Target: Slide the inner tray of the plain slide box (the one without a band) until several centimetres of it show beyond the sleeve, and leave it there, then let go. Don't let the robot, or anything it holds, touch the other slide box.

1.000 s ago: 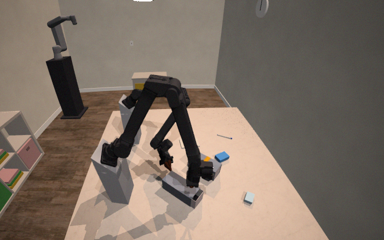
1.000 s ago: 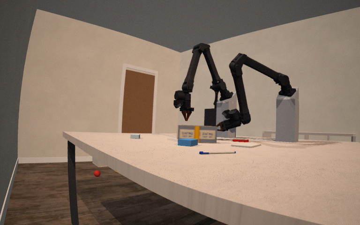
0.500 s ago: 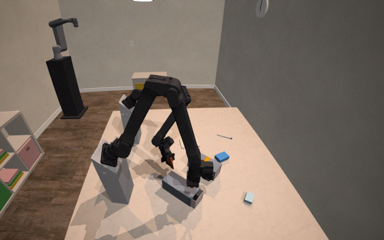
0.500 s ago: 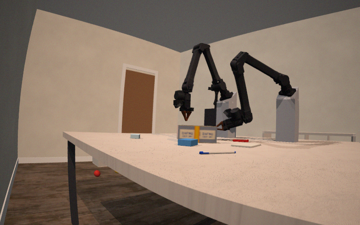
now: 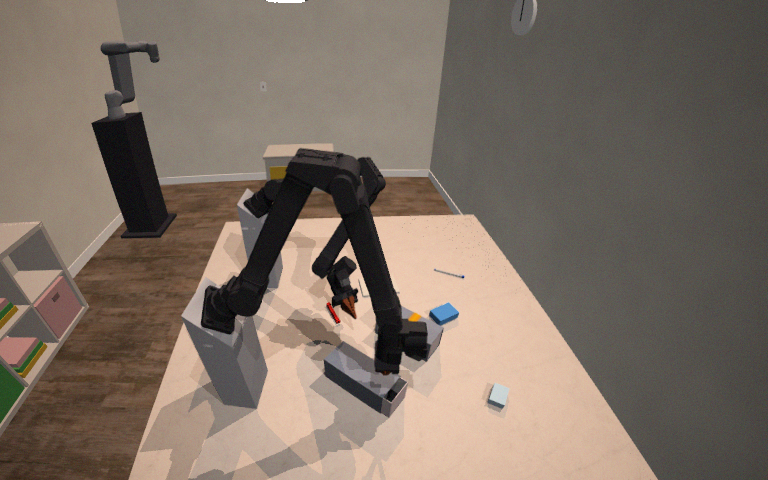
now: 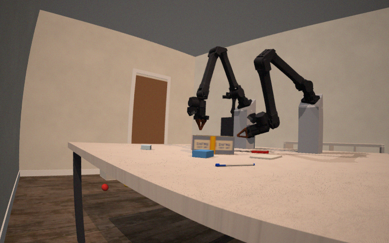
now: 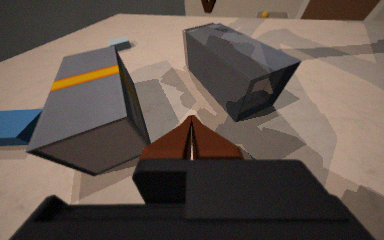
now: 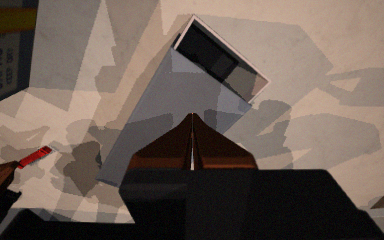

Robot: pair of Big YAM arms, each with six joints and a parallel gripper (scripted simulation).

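Now: right hand 5 cm past the slide box, 4 cm to the right of it and 10 cm above it. The rest, counted from my right hand: white pad (5 cm ahead, 55 cm to the left, 14 cm below); then red marker (15 cm behind, 39 cm to the left, 14 cm below); then light blue block (39 cm ahead, 6 cm to the right, 13 cm below).
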